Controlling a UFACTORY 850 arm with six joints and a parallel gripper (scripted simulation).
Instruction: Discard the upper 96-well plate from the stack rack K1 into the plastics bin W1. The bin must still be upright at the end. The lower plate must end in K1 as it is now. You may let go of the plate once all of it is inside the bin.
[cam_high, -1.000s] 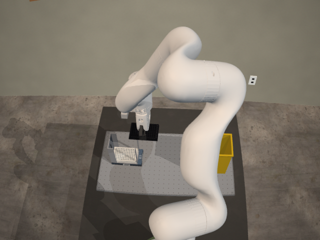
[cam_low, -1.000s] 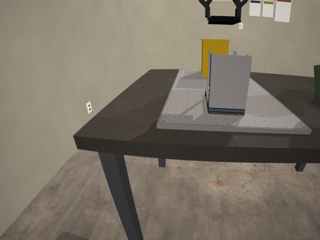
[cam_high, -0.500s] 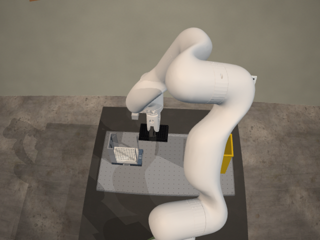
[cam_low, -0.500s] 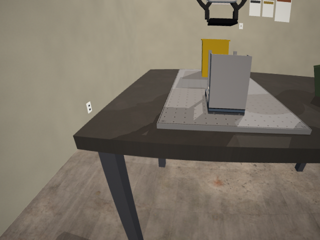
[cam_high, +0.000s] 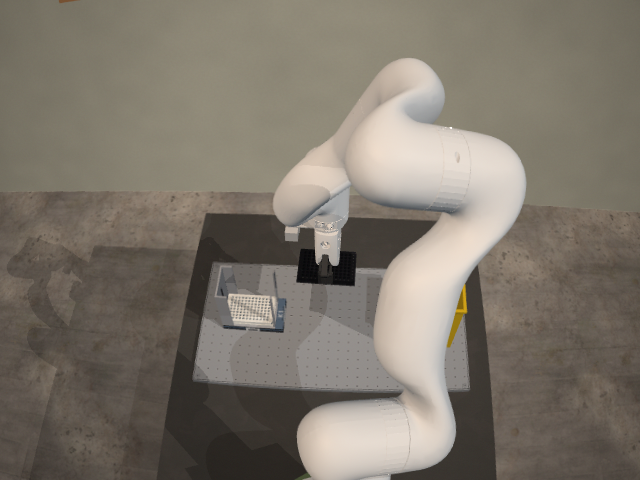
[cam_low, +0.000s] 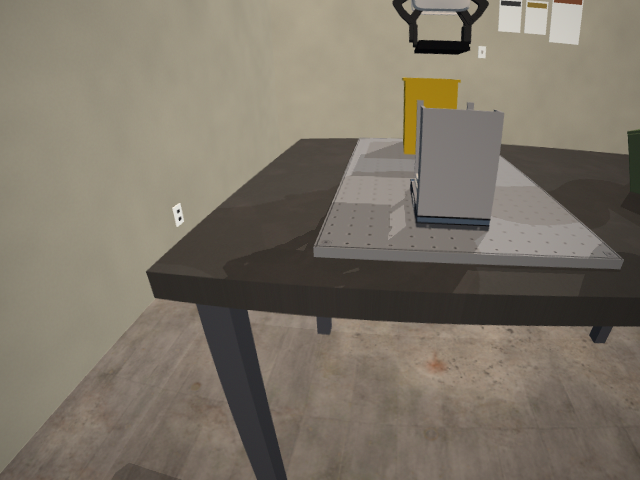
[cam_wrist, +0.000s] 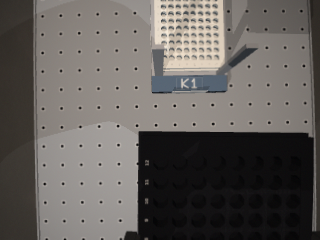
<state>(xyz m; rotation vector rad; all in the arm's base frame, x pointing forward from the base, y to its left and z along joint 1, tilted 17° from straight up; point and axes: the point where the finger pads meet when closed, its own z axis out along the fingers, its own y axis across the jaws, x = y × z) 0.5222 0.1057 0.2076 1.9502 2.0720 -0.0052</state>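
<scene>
Now: hand 240 mm to the left of the yellow plastics bin W1, 160 mm above it and 10 mm short of it. The rest, counted from my hand: grey rack wall: 260 mm to the left, 160 mm below, 10 mm behind; then white 96-well plate: 220 mm below, 200 mm to the left, 10 mm behind; then black 96-well plate: 10 mm below.
</scene>
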